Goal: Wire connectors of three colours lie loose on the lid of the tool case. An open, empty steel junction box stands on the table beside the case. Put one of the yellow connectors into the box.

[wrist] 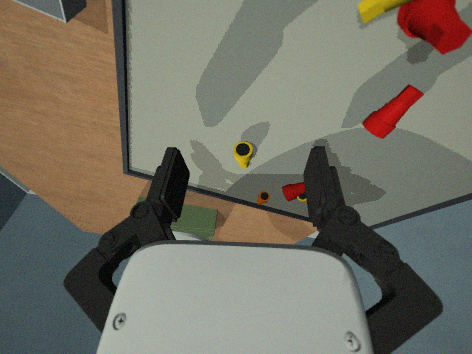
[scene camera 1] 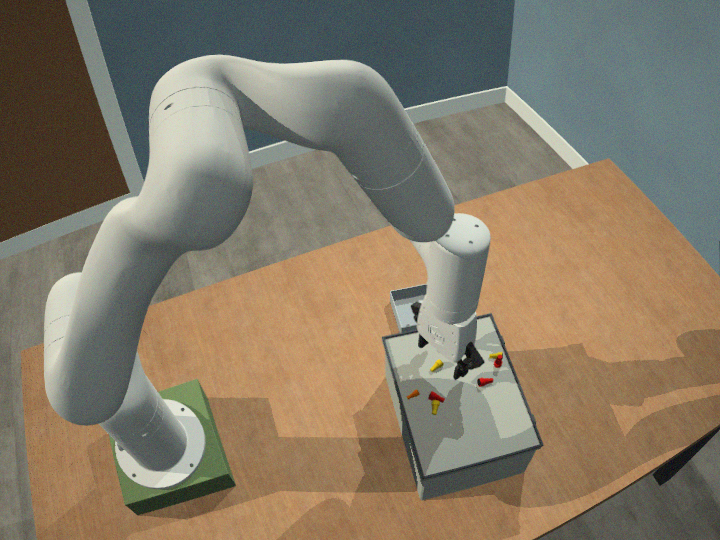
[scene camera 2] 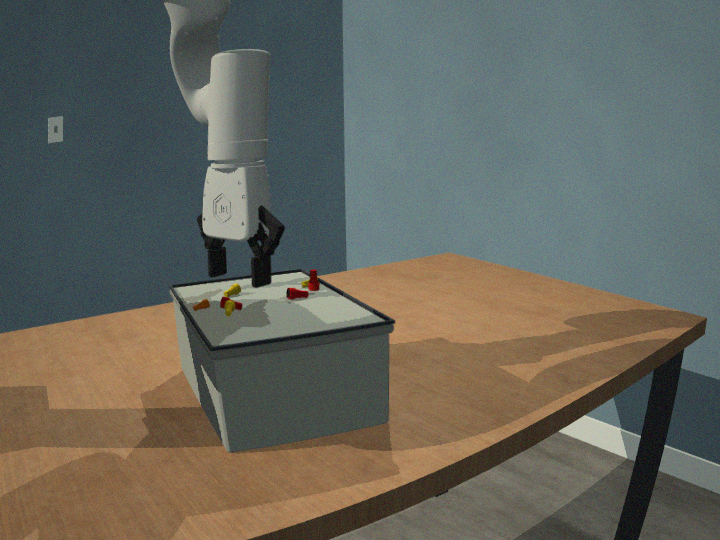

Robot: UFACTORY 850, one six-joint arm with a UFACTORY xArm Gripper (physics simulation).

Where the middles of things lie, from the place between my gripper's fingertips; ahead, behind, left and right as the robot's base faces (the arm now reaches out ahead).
My hand is 10 mm short of the tool case point(scene camera 2: 278, 371), 70 mm to the left of it and 80 mm above it. The rest, counted from my hand: steel junction box point(scene camera 1: 401, 300) (30 mm ahead, 220 mm to the left, 130 mm below).
